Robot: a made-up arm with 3 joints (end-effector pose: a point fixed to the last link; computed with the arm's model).
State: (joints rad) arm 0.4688 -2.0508 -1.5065
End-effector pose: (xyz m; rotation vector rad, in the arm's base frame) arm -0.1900 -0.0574 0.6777 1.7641 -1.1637 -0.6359
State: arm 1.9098 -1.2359 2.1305
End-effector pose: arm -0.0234 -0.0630 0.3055 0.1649 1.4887 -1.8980
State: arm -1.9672 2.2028 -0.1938
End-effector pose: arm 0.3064 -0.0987 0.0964 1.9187 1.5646 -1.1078
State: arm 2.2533 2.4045 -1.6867
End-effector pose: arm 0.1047 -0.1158 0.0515 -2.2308 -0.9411 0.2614
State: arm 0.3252 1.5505 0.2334
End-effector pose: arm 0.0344 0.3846 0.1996 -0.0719 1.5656 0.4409
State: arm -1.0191 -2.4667 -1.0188
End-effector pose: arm -0.0233 0.3375 0.5483 -0.0004 -2.6758 -0.7995
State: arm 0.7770 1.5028 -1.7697
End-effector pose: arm 0.1448 0.1048 0.0098 -1.4872 0.4559 -0.7929
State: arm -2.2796 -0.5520 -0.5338
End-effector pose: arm 0.0014 -0.4069 0.6236 -0.5975 -0.5011 -2.7162
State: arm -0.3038 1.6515 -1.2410
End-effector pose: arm 0.1441 0.0608 -0.0374 -0.8079 1.5961 -1.1515
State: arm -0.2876 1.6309 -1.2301
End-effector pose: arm 0.1519 0.0634 -0.0362 -0.8002 1.5705 -1.1421
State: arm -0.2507 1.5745 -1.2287
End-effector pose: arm 0.1717 0.0637 -0.0319 -0.7974 1.4985 -1.1400
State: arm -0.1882 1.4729 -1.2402
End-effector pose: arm 0.2064 0.0639 -0.0211 -0.7949 1.3693 -1.1439
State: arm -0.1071 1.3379 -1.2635
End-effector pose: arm 0.2511 0.0690 -0.0004 -0.7834 1.2004 -1.1475
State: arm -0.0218 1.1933 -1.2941
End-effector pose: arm 0.2956 0.0813 0.0294 -0.7570 1.0249 -1.1471
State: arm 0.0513 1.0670 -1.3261
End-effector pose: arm 0.3300 0.0966 0.0616 -0.7222 0.8774 -1.1450
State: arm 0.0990 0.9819 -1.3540
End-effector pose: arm 0.3504 0.1077 0.0862 -0.6939 0.7808 -1.1472
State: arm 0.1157 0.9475 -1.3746
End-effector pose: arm 0.3583 0.1095 0.0971 -0.6840 0.7414 -1.1583
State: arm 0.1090 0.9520 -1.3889
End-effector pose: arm 0.3579 0.1033 0.0961 -0.6915 0.7439 -1.1764
